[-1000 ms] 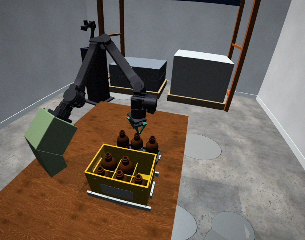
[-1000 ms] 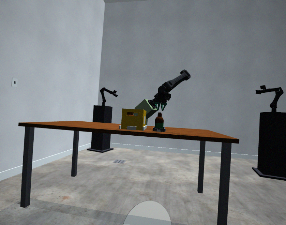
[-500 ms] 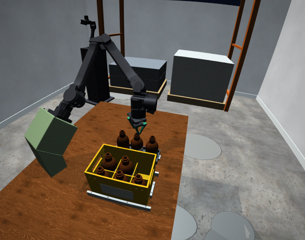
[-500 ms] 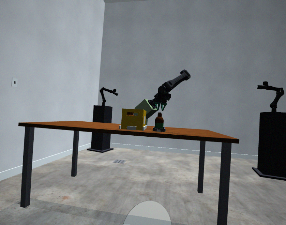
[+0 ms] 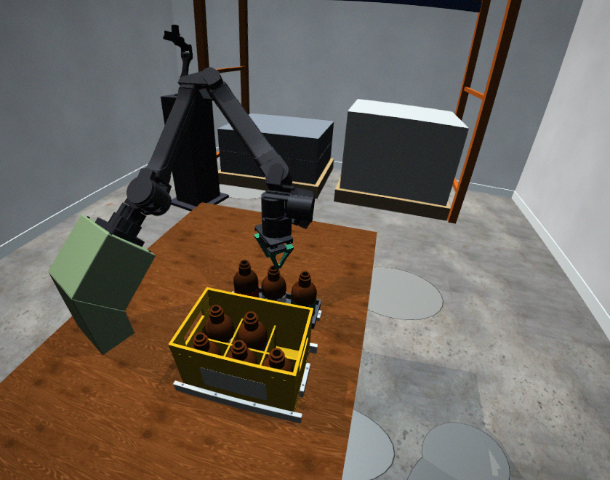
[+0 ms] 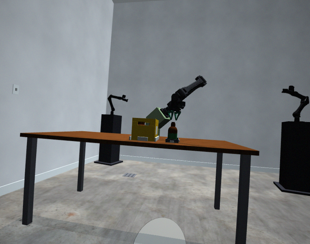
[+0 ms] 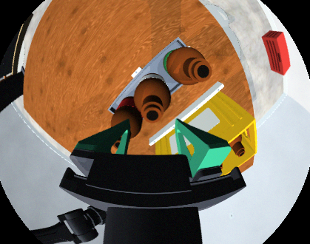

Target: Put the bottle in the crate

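My hand is 180 mm above the tray. From my hand the other things lie so: crate: 60 mm ahead, 220 mm to the right, 100 mm below.
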